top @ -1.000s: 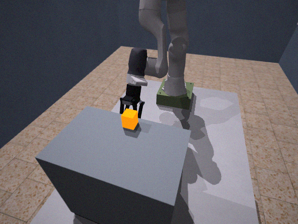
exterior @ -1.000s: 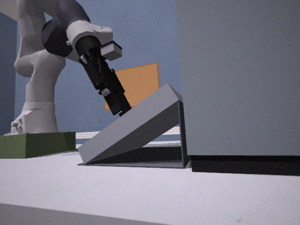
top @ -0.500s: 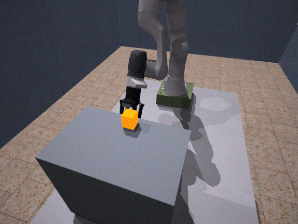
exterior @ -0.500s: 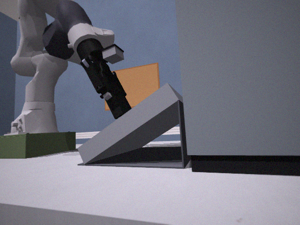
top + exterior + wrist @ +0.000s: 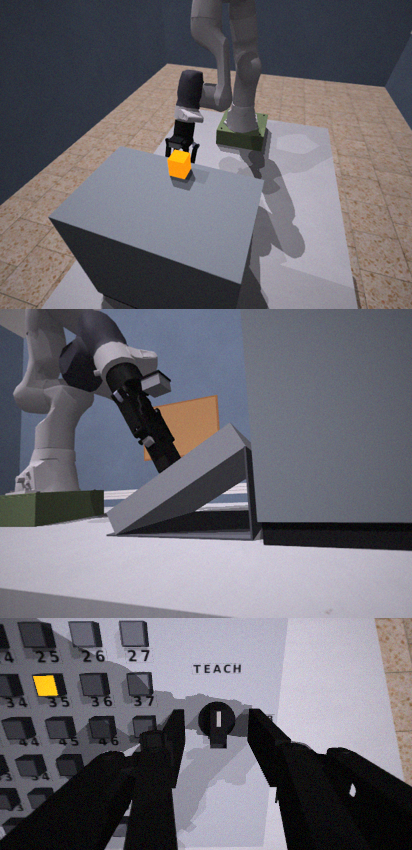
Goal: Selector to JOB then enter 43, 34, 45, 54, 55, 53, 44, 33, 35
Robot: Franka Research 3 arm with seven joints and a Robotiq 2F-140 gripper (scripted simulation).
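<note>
Right now the black selector knob is 2 cm below my hand and 2 cm ahead of it. The rest, counted from my hand: key 35: 12 cm to the left, 5 cm ahead, 1 cm below; then key 37: 6 cm to the left, 5 cm ahead, 1 cm below; then key 45: 13 cm to the left, 3 cm below, 2 cm ahead.
</note>
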